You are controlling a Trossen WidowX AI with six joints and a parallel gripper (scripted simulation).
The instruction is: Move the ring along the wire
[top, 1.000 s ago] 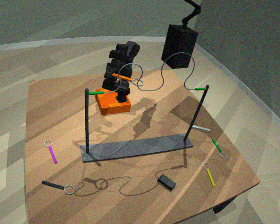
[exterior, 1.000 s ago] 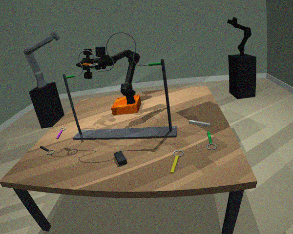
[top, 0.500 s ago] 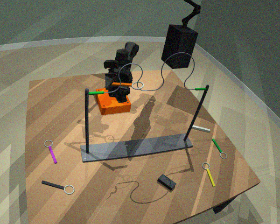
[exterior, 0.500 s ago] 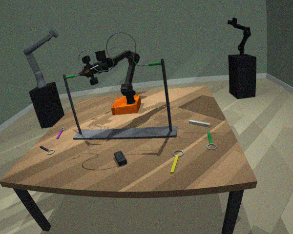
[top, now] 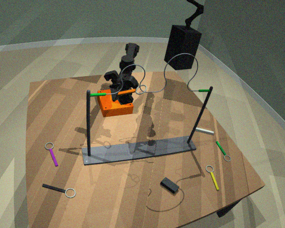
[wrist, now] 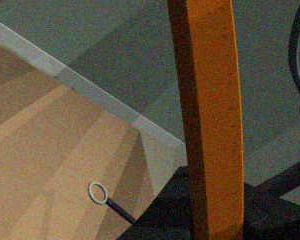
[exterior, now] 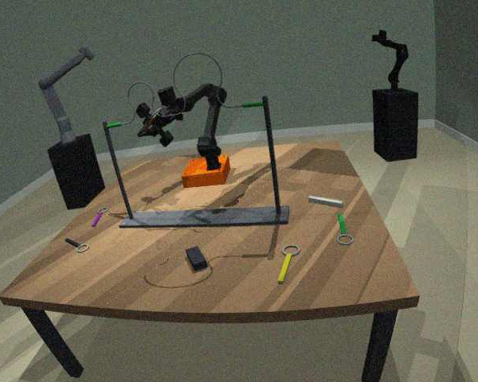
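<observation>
Right now my gripper tip is 20 mm short of the ring with orange handle, 70 mm to the right of it and 50 mm below it. The rest, counted from my gripper tip: yellow-handled ring (380 mm ahead, 460 mm to the left, 340 mm below); then black-handled ring (160 mm ahead, 320 mm to the right, 340 mm below); then dark block (320 mm ahead, 190 mm to the left, 330 mm below).
</observation>
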